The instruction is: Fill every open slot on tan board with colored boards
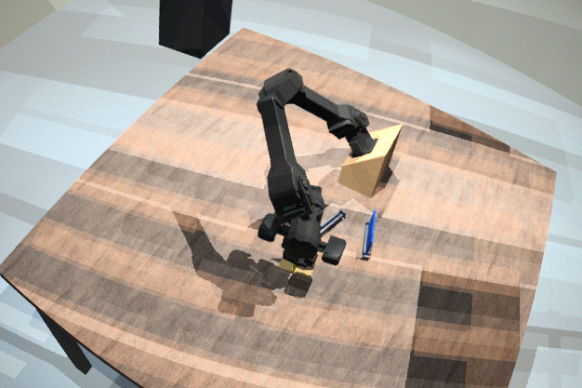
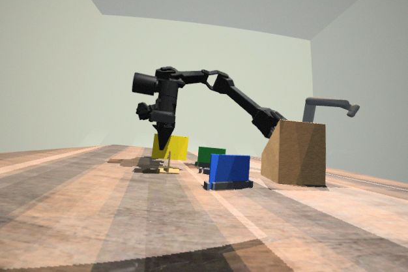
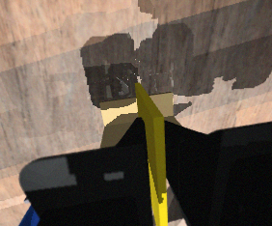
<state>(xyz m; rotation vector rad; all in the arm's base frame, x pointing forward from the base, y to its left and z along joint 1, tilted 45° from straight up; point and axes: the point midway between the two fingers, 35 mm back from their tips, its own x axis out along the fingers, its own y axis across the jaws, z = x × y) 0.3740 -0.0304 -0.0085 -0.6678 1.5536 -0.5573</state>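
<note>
Now: gripper tip 20 mm past the yellow board. Also, from my gripper tip: tan board: 30 mm below, 30 mm behind; blue board: 170 mm behind, 120 mm to the left, 30 mm below; green board: 170 mm behind, 100 mm to the right, 30 mm below.
</note>
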